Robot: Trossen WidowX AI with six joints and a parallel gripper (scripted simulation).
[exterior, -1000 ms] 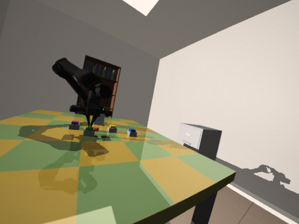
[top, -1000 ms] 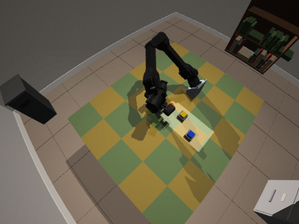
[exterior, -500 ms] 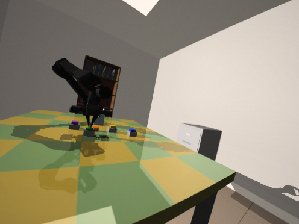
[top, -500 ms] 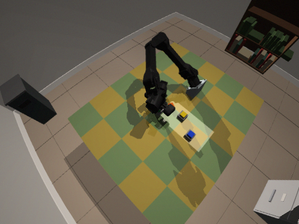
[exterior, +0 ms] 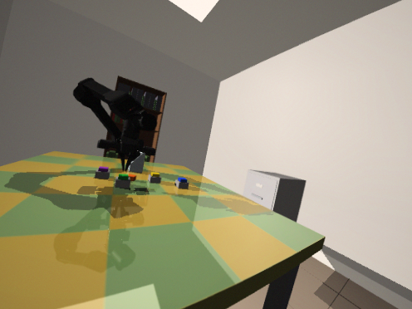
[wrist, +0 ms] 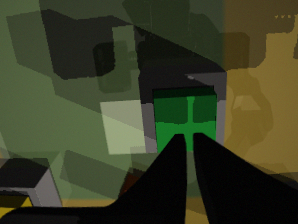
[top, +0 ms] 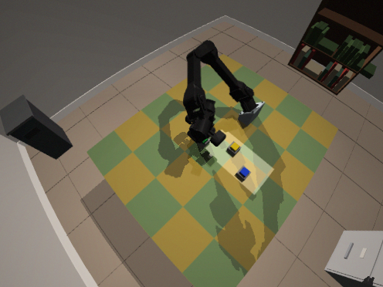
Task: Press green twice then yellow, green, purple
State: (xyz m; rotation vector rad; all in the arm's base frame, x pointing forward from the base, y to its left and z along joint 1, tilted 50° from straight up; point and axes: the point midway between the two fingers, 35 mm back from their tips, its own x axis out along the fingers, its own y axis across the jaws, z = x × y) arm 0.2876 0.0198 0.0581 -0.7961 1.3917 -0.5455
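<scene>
Now: the green button 20 mm below my gripper tip. From my gripper tip the other things lie so: blue button: 40 mm behind, 240 mm to the left, 20 mm below; yellow button: 90 mm behind, 120 mm to the left, 20 mm below; orange block: 80 mm behind, 30 mm to the left, 50 mm below.
</scene>
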